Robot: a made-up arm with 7 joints. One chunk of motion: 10 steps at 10 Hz.
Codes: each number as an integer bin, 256 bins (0 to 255) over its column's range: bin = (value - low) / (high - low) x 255, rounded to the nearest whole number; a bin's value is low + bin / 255 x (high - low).
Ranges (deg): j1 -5.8..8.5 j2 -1..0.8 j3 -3.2..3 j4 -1.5..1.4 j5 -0.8..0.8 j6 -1.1..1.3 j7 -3.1..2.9
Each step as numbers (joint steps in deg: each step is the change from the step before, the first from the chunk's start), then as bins.
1 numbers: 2.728 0.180 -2.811 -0.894 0.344 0.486 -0.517
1 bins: 152 167 16 53 182 169 110
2 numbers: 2.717 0.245 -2.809 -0.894 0.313 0.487 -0.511
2 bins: 152 176 16 53 177 169 110
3 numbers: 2.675 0.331 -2.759 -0.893 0.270 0.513 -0.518
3 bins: 151 189 18 53 171 171 110
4 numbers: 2.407 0.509 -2.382 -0.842 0.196 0.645 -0.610
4 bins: 146 214 34 58 159 185 106
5 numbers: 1.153 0.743 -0.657 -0.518 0.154 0.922 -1.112
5 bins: 124 247 105 86 152 215 84
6 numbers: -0.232 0.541 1.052 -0.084 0.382 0.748 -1.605
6 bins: 99 218 175 125 188 196 64
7 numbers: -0.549 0.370 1.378 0.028 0.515 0.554 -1.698
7 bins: 94 194 188 134 210 176 60
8 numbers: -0.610 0.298 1.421 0.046 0.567 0.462 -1.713
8 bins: 93 184 190 136 218 166 59
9 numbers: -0.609 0.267 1.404 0.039 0.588 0.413 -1.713
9 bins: 93 179 189 135 221 161 59
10 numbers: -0.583 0.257 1.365 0.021 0.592 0.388 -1.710
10 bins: 93 178 188 134 222 158 59
